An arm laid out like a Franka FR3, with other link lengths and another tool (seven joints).
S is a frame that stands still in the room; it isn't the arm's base.
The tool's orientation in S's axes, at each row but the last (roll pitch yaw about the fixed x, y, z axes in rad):
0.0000 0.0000 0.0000
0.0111 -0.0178 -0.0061
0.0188 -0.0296 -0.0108
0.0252 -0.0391 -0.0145
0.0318 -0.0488 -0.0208
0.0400 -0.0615 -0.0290
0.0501 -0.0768 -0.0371
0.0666 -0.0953 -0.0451
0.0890 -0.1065 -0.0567
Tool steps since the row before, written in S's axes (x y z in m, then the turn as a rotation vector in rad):
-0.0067 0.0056 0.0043 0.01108 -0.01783 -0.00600
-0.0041 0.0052 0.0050 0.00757 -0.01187 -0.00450
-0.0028 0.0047 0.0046 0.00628 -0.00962 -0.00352
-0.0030 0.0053 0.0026 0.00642 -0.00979 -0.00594
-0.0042 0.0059 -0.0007 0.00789 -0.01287 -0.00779
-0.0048 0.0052 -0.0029 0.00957 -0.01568 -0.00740
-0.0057 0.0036 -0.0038 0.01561 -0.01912 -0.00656
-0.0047 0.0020 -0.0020 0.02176 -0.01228 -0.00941
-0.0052 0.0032 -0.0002 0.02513 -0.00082 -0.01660
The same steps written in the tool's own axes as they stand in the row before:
-0.0067 0.0056 0.0043 0.01108 -0.01783 -0.00600
-0.0040 0.0052 0.0050 0.00756 -0.01187 -0.00450
-0.0027 0.0048 0.0046 0.00628 -0.00962 -0.00353
-0.0030 0.0053 0.0026 0.00632 -0.00985 -0.00595
-0.0044 0.0058 -0.0007 0.00777 -0.01296 -0.00777
-0.0051 0.0050 -0.0028 0.00955 -0.01570 -0.00738
-0.0061 0.0032 -0.0035 0.01576 -0.01889 -0.00685
-0.0050 0.0017 -0.0017 0.02129 -0.01203 -0.01071
-0.0054 0.0029 0.0001 0.02323 -0.00110 -0.01916

